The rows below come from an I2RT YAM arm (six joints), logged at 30 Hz.
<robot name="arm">
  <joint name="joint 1" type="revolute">
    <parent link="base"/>
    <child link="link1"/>
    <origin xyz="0 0 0.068"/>
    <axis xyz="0 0 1"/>
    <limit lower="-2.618" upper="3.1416"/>
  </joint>
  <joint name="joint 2" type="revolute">
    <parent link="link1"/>
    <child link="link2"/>
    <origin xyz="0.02 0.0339 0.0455"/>
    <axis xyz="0 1 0"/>
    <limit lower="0" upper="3.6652"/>
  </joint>
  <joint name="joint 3" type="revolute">
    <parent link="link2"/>
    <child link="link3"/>
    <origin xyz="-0.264 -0.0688 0"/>
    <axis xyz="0 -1 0"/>
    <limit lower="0" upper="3.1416"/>
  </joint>
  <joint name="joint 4" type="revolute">
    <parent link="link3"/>
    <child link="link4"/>
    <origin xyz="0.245 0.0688 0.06"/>
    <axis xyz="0 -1 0"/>
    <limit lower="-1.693" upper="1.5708"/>
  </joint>
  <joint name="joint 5" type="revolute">
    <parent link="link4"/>
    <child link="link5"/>
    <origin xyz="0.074 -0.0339 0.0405"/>
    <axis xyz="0 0 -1"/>
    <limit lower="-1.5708" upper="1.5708"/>
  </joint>
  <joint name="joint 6" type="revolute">
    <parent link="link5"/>
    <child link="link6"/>
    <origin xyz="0.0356 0 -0.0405"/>
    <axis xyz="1 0 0"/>
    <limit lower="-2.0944" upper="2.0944"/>
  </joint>
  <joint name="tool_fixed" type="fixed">
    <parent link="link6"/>
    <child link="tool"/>
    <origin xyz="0 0 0" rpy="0 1.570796 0"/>
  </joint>
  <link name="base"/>
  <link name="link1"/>
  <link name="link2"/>
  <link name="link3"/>
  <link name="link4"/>
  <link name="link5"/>
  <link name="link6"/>
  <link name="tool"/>
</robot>
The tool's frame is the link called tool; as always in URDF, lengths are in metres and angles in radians.
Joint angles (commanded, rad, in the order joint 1, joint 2, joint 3, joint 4, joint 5, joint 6), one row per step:
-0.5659, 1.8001, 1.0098, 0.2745, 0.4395, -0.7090
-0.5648, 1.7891, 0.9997, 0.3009, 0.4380, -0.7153
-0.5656, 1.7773, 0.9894, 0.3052, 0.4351, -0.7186
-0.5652, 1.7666, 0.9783, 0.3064, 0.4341, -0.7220
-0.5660, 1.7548, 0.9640, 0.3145, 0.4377, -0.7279
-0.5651, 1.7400, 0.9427, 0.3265, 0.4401, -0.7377
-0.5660, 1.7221, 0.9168, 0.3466, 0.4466, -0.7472
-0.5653, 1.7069, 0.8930, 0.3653, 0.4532, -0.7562
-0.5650, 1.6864, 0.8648, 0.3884, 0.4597, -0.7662
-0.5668, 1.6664, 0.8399, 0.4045, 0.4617, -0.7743
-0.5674, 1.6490, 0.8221, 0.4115, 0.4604, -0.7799
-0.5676, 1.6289, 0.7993, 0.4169, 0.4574, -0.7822
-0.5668, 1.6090, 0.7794, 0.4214, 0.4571, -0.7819
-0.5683, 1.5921, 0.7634, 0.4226, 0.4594, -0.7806
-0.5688, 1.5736, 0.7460, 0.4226, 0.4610, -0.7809
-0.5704, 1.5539, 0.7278, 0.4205, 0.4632, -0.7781
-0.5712, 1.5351, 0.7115, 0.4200, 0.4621, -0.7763
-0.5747, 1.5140, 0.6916, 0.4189, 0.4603, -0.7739
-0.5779, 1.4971, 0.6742, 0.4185, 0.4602, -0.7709
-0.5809, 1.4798, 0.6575, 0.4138, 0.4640, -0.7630
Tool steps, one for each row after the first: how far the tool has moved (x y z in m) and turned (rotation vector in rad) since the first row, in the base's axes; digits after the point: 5 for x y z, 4 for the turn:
-0.00083, 0.00109, 0.00337, -0.0168, -0.0185, 0.0052
-0.00308, 0.00226, 0.00487, -0.0202, -0.0215, 0.0083
-0.00531, 0.00390, 0.00542, -0.0218, -0.0198, 0.0111
-0.00822, 0.00524, 0.00602, -0.0289, -0.0190, 0.0096
-0.01185, 0.00786, 0.00585, -0.0371, -0.0153, 0.0126
-0.01658, 0.01022, 0.00609, -0.0504, -0.0162, 0.0098
-0.02057, 0.01280, 0.00585, -0.0623, -0.0159, 0.0082
-0.02554, 0.01584, 0.00642, -0.0774, -0.0192, 0.0065
-0.03056, 0.01819, 0.00703, -0.0878, -0.0216, 0.0059
-0.03431, 0.02038, 0.00798, -0.0934, -0.0230, 0.0085
-0.03894, 0.02337, 0.00802, -0.0948, -0.0242, 0.0118
-0.04304, 0.02631, 0.00870, -0.0970, -0.0283, 0.0126
-0.04698, 0.02814, 0.00924, -0.0984, -0.0305, 0.0085
-0.05107, 0.03050, 0.00965, -0.0997, -0.0307, 0.0066
-0.05566, 0.03274, 0.00989, -0.0989, -0.0318, 0.0019
-0.05959, 0.03500, 0.01047, -0.0988, -0.0352, 0.0013
-0.06472, 0.03705, 0.01046, -0.0972, -0.0375, -0.0015
-0.06912, 0.03873, 0.00998, -0.0954, -0.0390, -0.0058
-0.07366, 0.04046, 0.00935, -0.0911, -0.0408, -0.0152

